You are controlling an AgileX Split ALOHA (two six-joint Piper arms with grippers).
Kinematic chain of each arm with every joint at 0, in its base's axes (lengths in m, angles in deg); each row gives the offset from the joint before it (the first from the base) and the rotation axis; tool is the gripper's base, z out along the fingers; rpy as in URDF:
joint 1: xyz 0 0 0.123 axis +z
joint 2: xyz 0 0 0 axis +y
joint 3: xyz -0.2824 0 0.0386 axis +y
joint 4: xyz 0.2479 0 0.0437 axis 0.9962 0 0.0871
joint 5: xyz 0 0 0 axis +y
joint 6: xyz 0.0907 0 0.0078 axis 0.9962 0 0.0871
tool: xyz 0 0 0 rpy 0 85 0
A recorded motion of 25 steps. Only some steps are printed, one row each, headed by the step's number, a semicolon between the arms.
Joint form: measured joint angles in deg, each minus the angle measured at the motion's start. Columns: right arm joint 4, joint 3, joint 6, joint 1, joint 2, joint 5; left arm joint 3, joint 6, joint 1, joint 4, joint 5, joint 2.
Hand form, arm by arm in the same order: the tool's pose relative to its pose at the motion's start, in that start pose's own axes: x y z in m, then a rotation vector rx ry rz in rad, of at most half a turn. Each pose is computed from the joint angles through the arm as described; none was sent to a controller.
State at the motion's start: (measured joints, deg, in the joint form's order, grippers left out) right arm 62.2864 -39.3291 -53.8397 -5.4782 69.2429 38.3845; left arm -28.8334 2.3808 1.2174 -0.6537 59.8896 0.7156
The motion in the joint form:
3: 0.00 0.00 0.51 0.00 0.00 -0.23; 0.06 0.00 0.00 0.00 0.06 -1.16
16: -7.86 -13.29 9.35 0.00 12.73 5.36; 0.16 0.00 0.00 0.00 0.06 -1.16
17: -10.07 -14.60 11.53 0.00 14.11 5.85; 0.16 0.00 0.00 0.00 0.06 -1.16
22: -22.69 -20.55 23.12 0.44 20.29 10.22; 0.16 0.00 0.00 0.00 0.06 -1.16
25: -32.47 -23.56 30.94 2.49 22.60 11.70; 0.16 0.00 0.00 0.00 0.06 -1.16
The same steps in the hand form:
3: -0.0002 -0.0003 0.0000 0.0032 -0.0024 0.0089; 0.0018 -0.0001 -0.0025 -0.0006 -0.0181 0.0002
16: -0.0417 -0.0174 0.0311 -0.0119 0.1211 0.0541; 0.0021 -0.0001 -0.0021 -0.0006 -0.0164 0.0002
17: -0.0440 -0.0211 0.0350 0.0016 0.1472 0.0640; 0.0021 -0.0001 -0.0021 -0.0006 -0.0164 0.0002
22: -0.0487 -0.0374 0.0522 0.0789 0.3123 0.1045; 0.0021 -0.0001 -0.0021 -0.0006 -0.0164 0.0002
25: -0.0502 -0.0399 0.0606 0.1628 0.4014 0.0838; 0.0021 -0.0001 -0.0021 -0.0006 -0.0164 0.0002

